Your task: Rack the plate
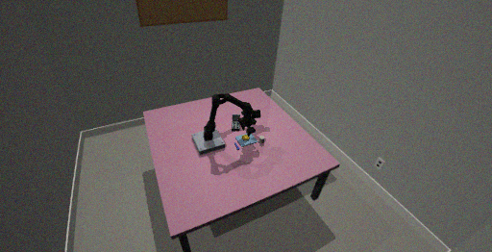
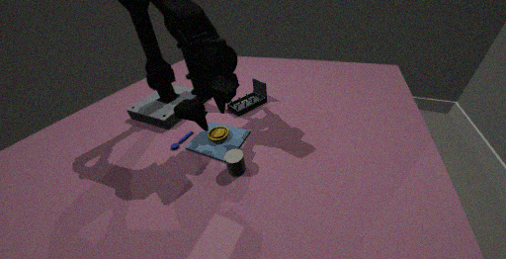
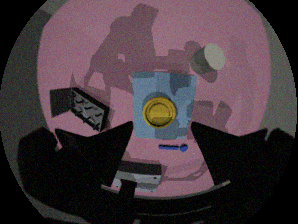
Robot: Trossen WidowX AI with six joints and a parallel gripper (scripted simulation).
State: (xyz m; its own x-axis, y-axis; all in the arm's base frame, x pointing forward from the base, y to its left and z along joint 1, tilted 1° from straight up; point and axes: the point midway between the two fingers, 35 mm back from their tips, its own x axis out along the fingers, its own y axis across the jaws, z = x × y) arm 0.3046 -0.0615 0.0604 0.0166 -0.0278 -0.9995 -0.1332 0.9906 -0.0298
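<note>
The yellow plate is 5 cm below my gripper tip. From my gripper tip the other things lie so: dish rack: 19 cm to the left, 4 cm below, 2 cm behind; then blue spoon: 10 cm behind, 7 cm to the right, 6 cm below; then blue mat: 6 cm below, 1 cm to the right.
</note>
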